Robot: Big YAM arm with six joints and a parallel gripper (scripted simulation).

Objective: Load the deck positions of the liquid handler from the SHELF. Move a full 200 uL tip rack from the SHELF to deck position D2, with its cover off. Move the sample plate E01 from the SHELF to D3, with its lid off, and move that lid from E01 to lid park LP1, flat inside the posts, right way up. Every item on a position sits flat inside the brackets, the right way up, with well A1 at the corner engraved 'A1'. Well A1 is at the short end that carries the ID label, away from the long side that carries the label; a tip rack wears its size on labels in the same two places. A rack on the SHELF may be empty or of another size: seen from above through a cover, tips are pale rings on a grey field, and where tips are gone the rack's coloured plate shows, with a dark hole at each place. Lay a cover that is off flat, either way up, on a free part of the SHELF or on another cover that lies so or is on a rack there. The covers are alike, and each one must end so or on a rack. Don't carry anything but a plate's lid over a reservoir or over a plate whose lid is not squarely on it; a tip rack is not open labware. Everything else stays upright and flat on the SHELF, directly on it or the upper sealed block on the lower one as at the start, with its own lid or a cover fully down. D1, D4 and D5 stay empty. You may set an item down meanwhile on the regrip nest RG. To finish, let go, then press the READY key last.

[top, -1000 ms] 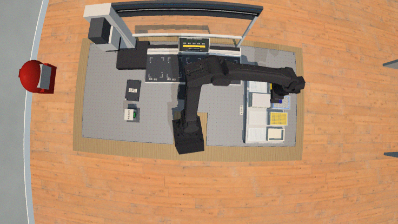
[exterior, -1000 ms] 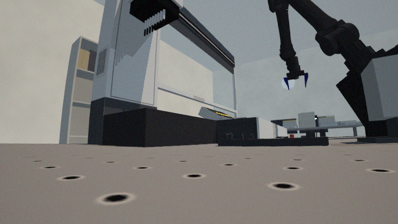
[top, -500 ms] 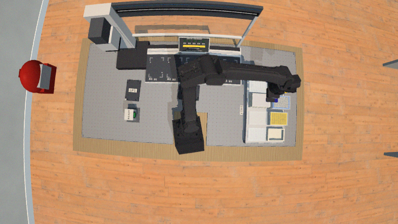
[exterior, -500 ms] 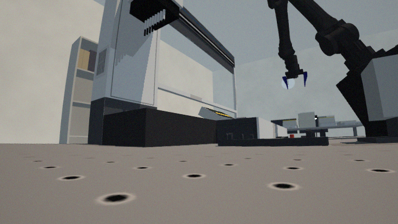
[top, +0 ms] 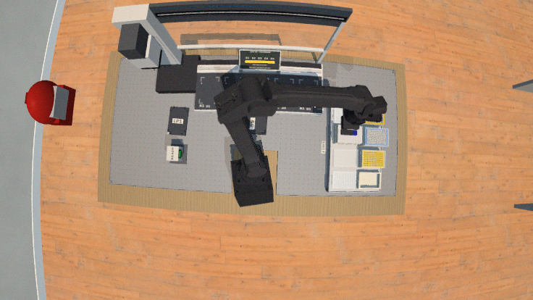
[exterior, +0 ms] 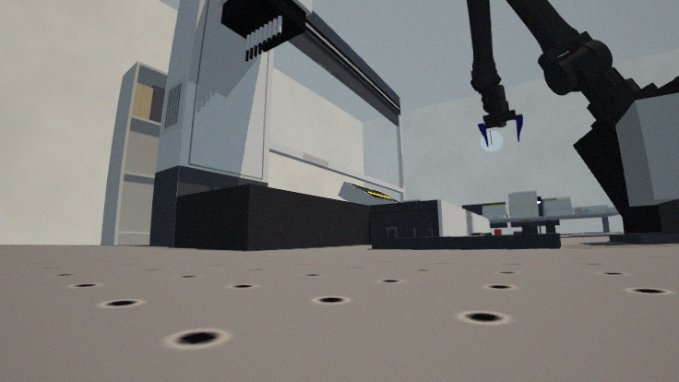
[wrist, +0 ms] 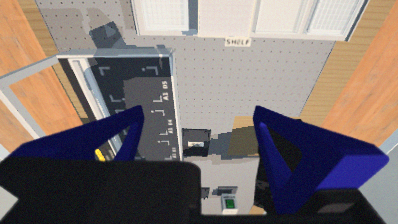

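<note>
My hand is 5 cm short of the yellow tip rack, 22 cm to the left of it and 21 cm above it. Round my hand: clear plate lid 6 cm ahead, 10 cm to the right, 24 cm below; white sealed block 4 cm behind, 9 cm to the right, 19 cm below; sample plate 6 cm ahead, 10 cm to the right, 25 cm below.
</note>
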